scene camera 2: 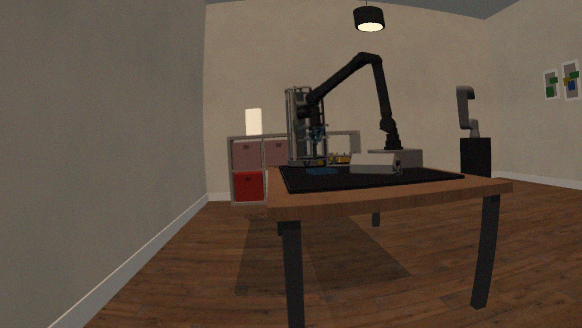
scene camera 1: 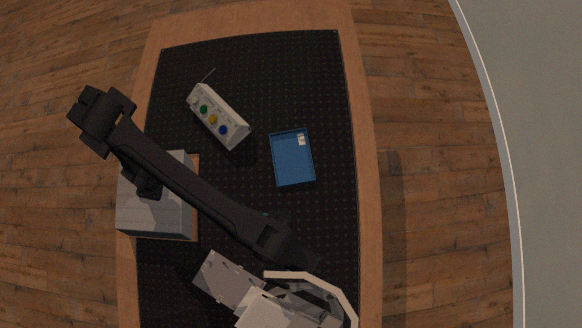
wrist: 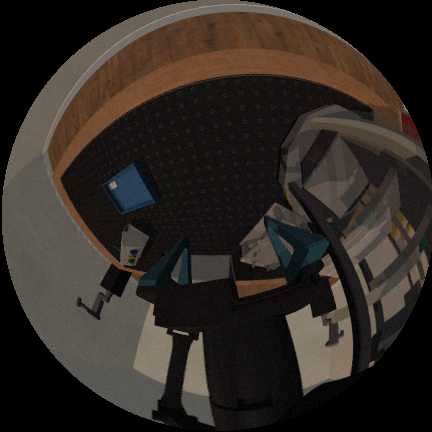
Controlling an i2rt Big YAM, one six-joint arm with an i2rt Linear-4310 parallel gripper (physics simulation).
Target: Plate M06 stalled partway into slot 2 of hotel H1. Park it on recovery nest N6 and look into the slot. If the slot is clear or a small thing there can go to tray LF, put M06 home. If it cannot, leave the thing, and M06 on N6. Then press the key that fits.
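Seen in the pictures: gripper, fingertip midpoint: (scene camera 2: 317,143) (wrist: 224,229); arm's base at its link origin: (scene camera 2: 393,149) (scene camera 1: 152,179).
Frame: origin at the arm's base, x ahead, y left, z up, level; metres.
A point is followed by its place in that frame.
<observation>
My gripper (scene camera 2: 316,134) {z 0.044, x 0.398, y -0.123 m} (wrist: 224,229) {z 0.044, x 0.398, y -0.123 m} is open and empty, its teal fingers wide apart in front of hotel H1; the arm mostly hides it in scene camera 1. Hotel H1 (scene camera 1: 340,294) {z 0.378, x 0.540, y -0.252 m} (scene camera 2: 288,125) {z 0.156, x 0.563, y -0.282 m} (wrist: 350,126) {z 0.039, x 0.531, y -0.242 m} stands at the lower right of scene camera 1, with stacked levels. Plate M06 and the inside of slot 2 cannot be made out. The grey clipped plate of nest N6 (scene camera 1: 227,280) {z -0.028, x 0.265, y -0.242 m} lies beside the hotel. Blue tray LF (scene camera 1: 292,160) {z -0.086, x 0.385, y 0.130 m} (scene camera 2: 322,171) {z -0.074, x 0.378, y 0.215 m} (wrist: 131,187) {z -0.085, x 0.389, y 0.120 m} looks empty. The key box (scene camera 1: 220,117) {z -0.016, x 0.174, y 0.212 m} (scene camera 2: 374,163) {z -0.045, x 0.155, y 0.286 m} (wrist: 132,245) {z -0.025, x 0.221, y 0.163 m} has white, green, yellow and blue keys.
The arm (scene camera 1: 185,180) {z 0.420, x 0.281, y -0.107 m} (scene camera 2: 340,77) {z 0.396, x 0.251, y -0.073 m} reaches over the black mat (scene camera 1: 300,75) {z -0.088, x 0.373, y 0.415 m} from its grey base block (scene camera 1: 155,217) {z 0.000, x 0.034, y -0.110 m} (scene camera 2: 411,158) {z -0.044, x -0.082, y 0.075 m} (wrist: 211,267) {z -0.050, x 0.116, y -0.081 m}. A thin cable (scene camera 1: 207,76) {z -0.082, x 0.065, y 0.397 m} rises from the key box. A second arm (scene camera 2: 464,107) stands on a black pedestal (scene camera 2: 475,156) beyond the table.
</observation>
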